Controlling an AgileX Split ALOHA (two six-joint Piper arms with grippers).
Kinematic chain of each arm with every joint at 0, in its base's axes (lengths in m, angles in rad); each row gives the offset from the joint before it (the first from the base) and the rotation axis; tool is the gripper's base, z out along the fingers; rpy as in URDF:
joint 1: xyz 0 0 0.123 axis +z
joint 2: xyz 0 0 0 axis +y
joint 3: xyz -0.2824 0 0.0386 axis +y
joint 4: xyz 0.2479 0 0.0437 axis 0.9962 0 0.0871
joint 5: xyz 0 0 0 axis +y
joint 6: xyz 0.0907 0 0.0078 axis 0.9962 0 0.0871
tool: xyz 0 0 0 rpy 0 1.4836 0
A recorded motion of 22 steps. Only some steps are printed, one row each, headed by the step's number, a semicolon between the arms.
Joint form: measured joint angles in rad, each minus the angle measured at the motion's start. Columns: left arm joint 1, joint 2, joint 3, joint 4, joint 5, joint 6; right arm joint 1, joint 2, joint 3, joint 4, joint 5, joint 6.
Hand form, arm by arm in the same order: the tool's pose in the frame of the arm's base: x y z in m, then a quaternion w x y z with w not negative. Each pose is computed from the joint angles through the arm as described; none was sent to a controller.
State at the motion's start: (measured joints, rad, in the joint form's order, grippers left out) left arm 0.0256 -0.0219 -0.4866 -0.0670 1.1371 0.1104; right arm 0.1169 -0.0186 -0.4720 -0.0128 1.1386 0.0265
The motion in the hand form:
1: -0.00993 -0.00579 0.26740 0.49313 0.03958 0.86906 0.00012; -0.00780 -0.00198 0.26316 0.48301 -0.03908 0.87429 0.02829
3: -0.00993 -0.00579 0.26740 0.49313 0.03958 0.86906 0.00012; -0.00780 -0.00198 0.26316 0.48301 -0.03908 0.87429 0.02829
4: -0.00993 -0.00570 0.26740 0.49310 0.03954 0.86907 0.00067; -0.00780 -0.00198 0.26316 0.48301 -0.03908 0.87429 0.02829
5: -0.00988 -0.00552 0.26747 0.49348 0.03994 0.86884 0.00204; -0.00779 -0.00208 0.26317 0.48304 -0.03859 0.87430 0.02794
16: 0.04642 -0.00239 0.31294 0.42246 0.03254 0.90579 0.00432; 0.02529 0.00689 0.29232 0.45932 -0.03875 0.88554 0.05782
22: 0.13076 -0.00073 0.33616 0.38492 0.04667 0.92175 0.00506; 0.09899 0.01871 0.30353 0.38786 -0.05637 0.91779 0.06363
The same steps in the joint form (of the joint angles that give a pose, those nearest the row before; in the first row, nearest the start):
1: 0.0000 0.0000 0.0000 0.0000 0.0000 0.0000; 0.0000 0.0000 0.0000 0.0000 0.0000 0.0000
3: 0.0000 0.0000 0.0000 0.0000 0.0000 0.0000; 0.0000 0.0000 0.0000 0.0000 0.0000 0.0000
4: 0.0000 0.0000 0.0000 0.0011 0.0000 0.0000; 0.0000 0.0000 0.0000 0.0000 0.0000 0.0000
5: 0.0000 0.0000 0.0000 0.0032 -0.0010 0.0012; 0.0000 0.0000 0.0000 -0.0012 0.0000 0.0010
16: 0.0000 0.3917 -0.1632 0.0221 -0.0703 -0.0096; -0.0001 0.2324 -0.0815 0.0625 -0.1023 -0.0001
22: 0.0000 0.7767 -0.3169 0.0106 -0.2190 0.0320; -0.0001 0.6194 -0.1626 0.1125 -0.2494 -0.0623

